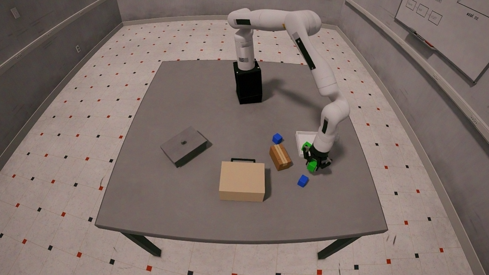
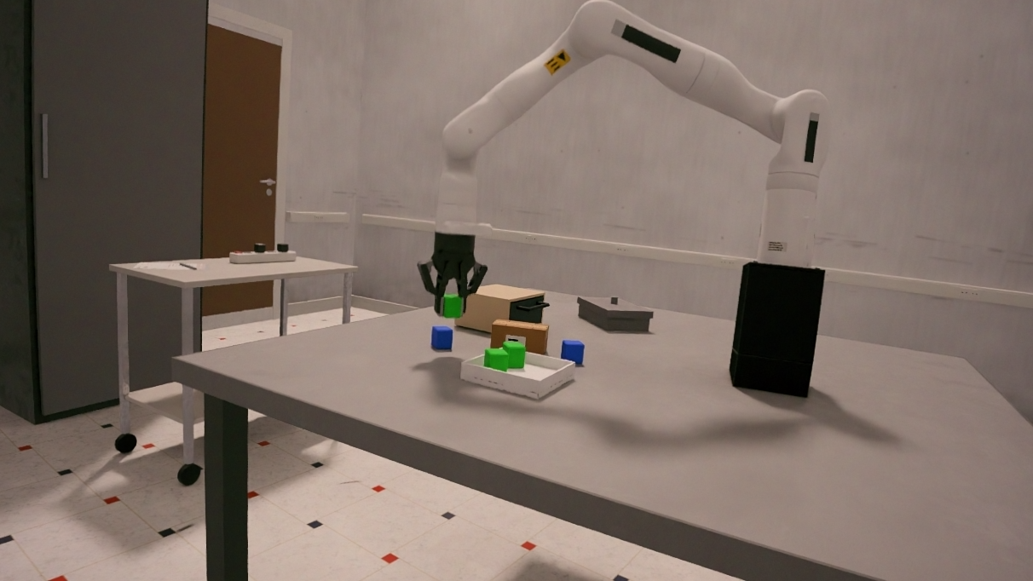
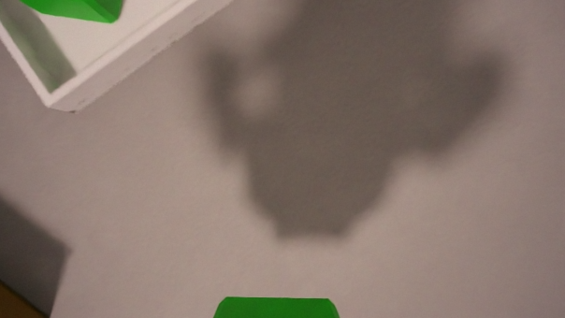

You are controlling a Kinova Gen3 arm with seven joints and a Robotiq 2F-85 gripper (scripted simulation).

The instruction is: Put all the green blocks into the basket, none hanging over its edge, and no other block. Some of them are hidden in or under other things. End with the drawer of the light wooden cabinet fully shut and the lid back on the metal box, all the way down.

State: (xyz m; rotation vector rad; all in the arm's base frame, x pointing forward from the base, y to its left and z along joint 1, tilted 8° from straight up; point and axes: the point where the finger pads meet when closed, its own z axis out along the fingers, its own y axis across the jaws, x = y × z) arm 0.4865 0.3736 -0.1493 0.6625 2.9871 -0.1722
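Right now the white basket is 19 cm behind my hand, 1 cm to the left of it and 8 cm below it. Round my hand: light wooden cabinet 10 cm ahead, 28 cm to the right, 5 cm below; brown cardboard box 6 cm behind, 14 cm to the right, 6 cm below; drawer 9 cm ahead, 28 cm to the right, 6 cm below.
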